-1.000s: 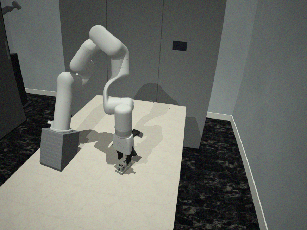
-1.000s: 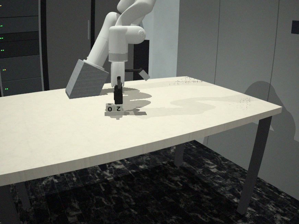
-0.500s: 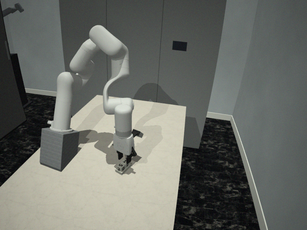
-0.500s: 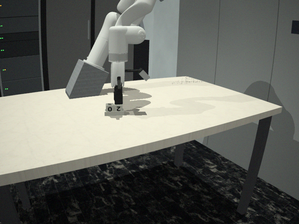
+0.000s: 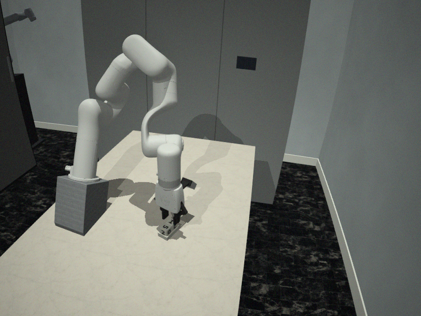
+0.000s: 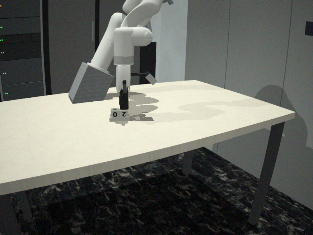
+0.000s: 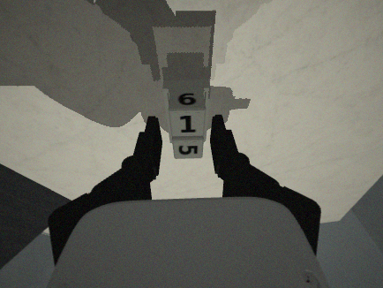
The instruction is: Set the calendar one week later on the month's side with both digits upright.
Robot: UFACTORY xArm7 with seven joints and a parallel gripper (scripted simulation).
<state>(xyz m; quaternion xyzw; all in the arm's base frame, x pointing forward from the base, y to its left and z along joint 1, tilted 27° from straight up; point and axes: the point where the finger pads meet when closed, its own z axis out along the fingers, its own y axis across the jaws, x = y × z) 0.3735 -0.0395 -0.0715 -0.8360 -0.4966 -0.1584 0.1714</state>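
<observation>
Now: hand 4 cm above the digit cube. Round my hand: tray (1 cm behind, 2 cm to the right, 6 cm below).
</observation>
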